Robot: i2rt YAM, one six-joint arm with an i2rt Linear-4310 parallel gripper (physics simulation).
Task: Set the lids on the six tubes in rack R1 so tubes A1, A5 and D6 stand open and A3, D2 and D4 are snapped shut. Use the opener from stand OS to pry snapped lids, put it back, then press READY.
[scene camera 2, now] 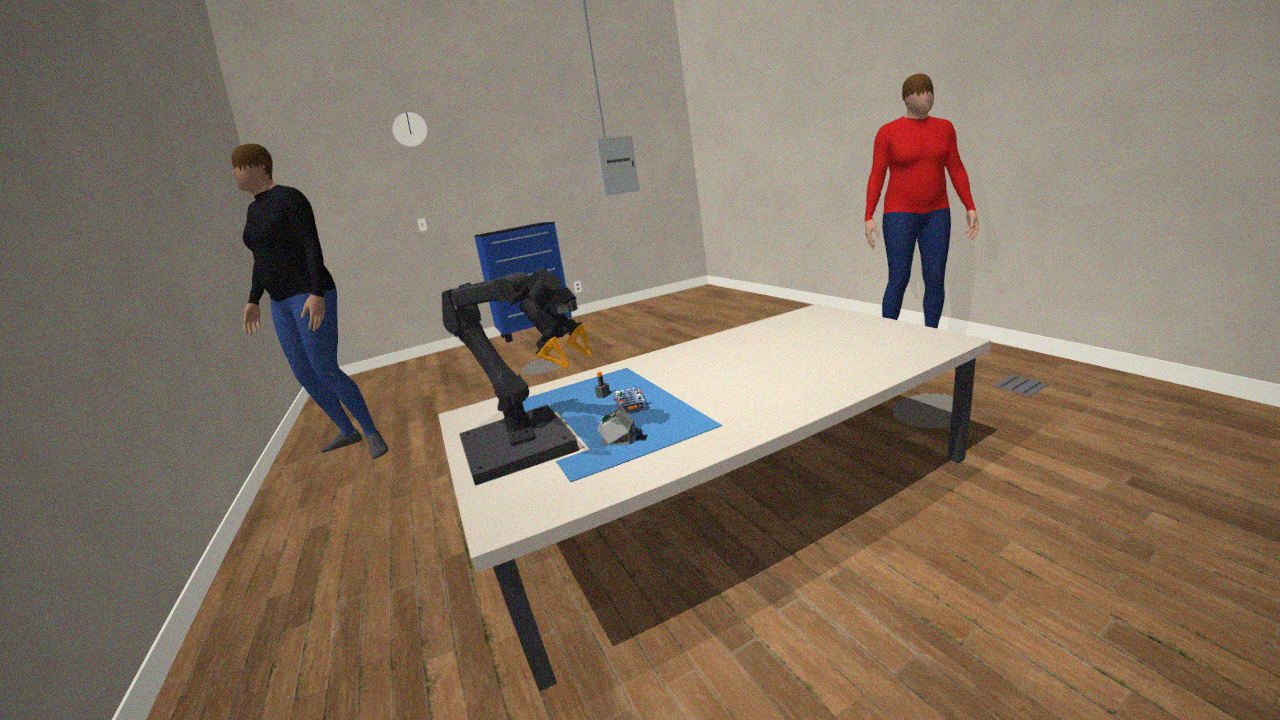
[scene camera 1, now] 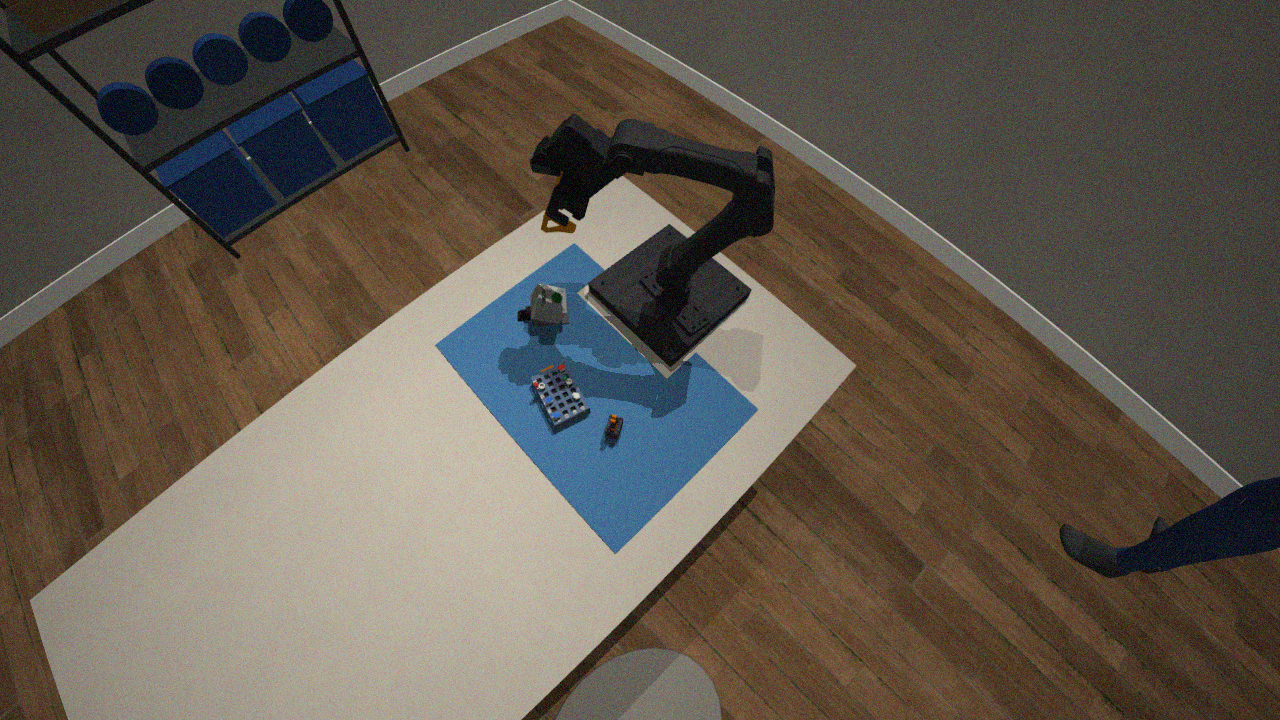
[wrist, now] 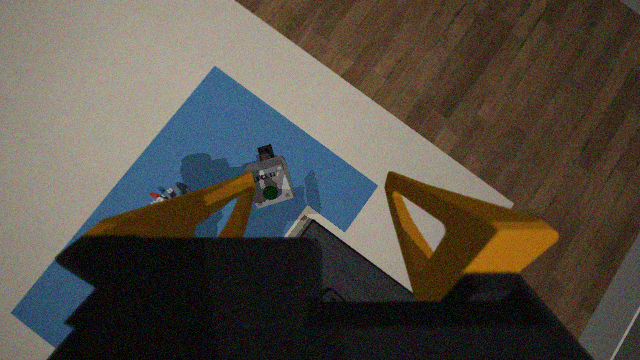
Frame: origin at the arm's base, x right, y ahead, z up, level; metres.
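Seen in the pictures: gripper, fingertip midpoint: (scene camera 2: 579, 360) (scene camera 1: 549, 212) (wrist: 319, 179); arm's base, link origin: (scene camera 2: 518, 428) (scene camera 1: 674, 300).
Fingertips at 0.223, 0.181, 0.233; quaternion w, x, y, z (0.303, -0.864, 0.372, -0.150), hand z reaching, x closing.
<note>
Pixels of each thing's middle, then the offset from my fingertips to it, as dx, dy, dz. "spot": a spot on its surface instead. Level surfaces: height alone.
- tube rack, body centre: (scene camera 1: 558, 391) (scene camera 2: 628, 397) -0.248, +0.177, -0.237
- blue mat, surface height: dz -0.266
- white table, surface height: dz -0.270
- small black part, surface spot: (wrist: 265, 151) (scene camera 1: 523, 309) spot: -0.016, +0.127, -0.244
My gripper (wrist: 319, 179) (scene camera 2: 567, 343) is open and empty, high above the table near its edge. The tube rack (scene camera 1: 560, 398) (scene camera 2: 630, 399) stands on the blue mat, with small coloured lids and tubes on it; in the wrist view the left finger hides most of it. Lid states are too small to tell. The opener stand (scene camera 1: 613, 428) (scene camera 2: 601, 390), dark with an orange-topped opener upright in it, stands beside the rack. A grey box with a green button (scene camera 1: 556, 297) (wrist: 270, 193) sits on the mat on the rack's other side.
The blue mat (scene camera 1: 617, 510) (scene camera 2: 684, 422) (wrist: 215, 90) lies on the white table (scene camera 1: 358, 501) (scene camera 2: 805, 367). The arm's dark base (scene camera 1: 626, 277) (scene camera 2: 487, 456) borders the mat. A small black part (scene camera 1: 524, 315) (wrist: 265, 151) adjoins the grey box. Two people stand beyond the table in scene camera 2.
</note>
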